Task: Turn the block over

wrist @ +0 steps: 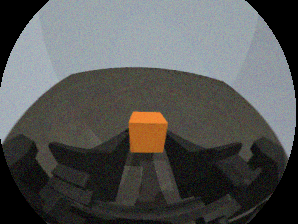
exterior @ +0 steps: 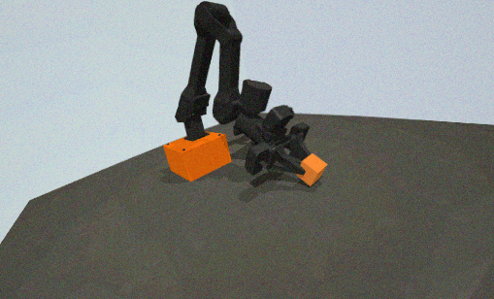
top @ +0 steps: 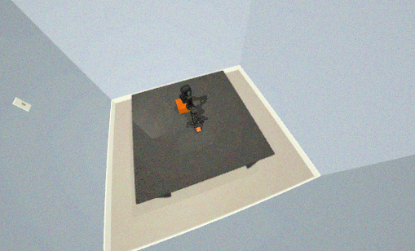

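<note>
The orange block is 10 mm below my gripper tip.
</note>
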